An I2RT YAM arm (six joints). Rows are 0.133 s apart.
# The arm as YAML. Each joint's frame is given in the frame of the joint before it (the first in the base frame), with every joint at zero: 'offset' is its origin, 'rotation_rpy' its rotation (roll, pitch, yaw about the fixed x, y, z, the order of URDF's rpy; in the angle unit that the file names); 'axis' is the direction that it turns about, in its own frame. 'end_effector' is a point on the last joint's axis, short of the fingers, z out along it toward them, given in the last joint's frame.
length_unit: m
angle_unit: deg
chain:
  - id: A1
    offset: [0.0, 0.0, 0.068]
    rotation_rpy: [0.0, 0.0, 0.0]
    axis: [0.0, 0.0, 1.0]
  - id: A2
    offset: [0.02, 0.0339, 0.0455]
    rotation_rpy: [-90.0, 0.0, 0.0]
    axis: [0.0, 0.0, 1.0]
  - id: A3
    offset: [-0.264, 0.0, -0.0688]
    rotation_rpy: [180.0, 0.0, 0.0]
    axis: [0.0, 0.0, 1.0]
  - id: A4
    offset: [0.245, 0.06, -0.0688]
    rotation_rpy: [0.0, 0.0, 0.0]
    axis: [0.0, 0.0, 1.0]
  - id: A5
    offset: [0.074, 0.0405, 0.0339]
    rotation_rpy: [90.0, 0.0, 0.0]
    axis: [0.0, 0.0, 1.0]
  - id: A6
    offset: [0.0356, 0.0, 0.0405]
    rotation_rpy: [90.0, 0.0, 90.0]
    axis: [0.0, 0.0, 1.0]
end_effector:
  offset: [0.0, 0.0, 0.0]
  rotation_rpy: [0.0, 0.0, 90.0]
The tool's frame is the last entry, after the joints.
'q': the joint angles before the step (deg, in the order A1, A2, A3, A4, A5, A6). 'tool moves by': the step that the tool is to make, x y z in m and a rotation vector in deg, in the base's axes. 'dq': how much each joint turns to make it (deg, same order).
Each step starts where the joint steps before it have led.
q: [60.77 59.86 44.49 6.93 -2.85 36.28]
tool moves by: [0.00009 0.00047 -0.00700 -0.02 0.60 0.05]
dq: [0.02 0.21 -1.37 1.29 -0.11 0.50]
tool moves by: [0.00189 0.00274 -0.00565 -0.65 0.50 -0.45]
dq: [-0.01 0.99 -0.46 0.65 0.41 0.19]
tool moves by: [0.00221 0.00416 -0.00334 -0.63 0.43 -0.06]
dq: [0.03 1.33 0.23 0.34 0.08 0.08]
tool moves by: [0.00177 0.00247 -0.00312 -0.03 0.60 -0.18]
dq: [-0.07 0.88 -0.13 0.71 0.01 0.52]
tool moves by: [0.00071 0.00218 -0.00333 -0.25 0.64 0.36]
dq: [0.04 0.71 -0.17 0.36 -0.39 0.37]
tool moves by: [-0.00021 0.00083 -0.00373 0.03 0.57 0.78]
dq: [0.01 0.31 -0.59 0.67 -0.85 0.35]
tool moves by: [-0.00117 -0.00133 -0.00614 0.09 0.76 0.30]
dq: [0.03 -0.18 -1.41 0.97 -0.41 0.64]
